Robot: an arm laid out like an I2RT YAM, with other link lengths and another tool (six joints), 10 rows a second.
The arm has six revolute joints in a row. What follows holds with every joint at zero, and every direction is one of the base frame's.
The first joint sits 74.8 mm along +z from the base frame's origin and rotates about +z.
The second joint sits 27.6 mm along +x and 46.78 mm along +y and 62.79 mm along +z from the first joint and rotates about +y.
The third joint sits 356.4 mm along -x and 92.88 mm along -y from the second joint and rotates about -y.
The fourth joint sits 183.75 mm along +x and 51.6 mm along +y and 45 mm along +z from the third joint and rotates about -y.
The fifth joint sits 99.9 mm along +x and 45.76 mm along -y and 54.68 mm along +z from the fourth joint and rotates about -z.
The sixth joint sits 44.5 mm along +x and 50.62 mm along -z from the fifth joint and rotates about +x.
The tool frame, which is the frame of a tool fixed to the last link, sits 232 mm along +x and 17 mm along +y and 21 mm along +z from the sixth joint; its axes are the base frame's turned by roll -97.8, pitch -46.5 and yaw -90 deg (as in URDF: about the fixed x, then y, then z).
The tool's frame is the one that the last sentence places.
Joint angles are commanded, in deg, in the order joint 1, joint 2, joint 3, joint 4, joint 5, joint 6. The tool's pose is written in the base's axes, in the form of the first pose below.
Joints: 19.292 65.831 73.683 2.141 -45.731 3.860
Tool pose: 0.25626, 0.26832, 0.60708, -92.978, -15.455, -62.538
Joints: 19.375 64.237 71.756 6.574 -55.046 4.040
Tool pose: 0.20015, 0.27734, 0.61245, -88.235, -25.613, -59.046
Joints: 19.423 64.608 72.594 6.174 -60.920 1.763
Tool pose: 0.17328, 0.28306, 0.60827, -86.493, -32.482, -56.862
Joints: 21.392 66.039 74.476 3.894 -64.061 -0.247
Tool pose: 0.15723, 0.29342, 0.60304, -85.567, -37.086, -53.319
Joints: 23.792 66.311 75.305 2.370 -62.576 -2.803
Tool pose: 0.15291, 0.30070, 0.60249, -84.881, -38.825, -53.946
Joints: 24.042 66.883 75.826 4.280 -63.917 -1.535
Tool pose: 0.14662, 0.30171, 0.60939, -83.410, -40.067, -53.216
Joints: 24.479 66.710 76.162 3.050 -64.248 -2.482
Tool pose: 0.14177, 0.30249, 0.60738, -83.313, -40.957, -52.861
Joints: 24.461 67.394 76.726 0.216 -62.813 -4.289
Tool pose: 0.15485, 0.30571, 0.59900, -85.331, -39.718, -53.036
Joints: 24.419 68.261 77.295 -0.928 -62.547 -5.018
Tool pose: 0.16230, 0.30845, 0.59491, -86.244, -39.362, -52.689
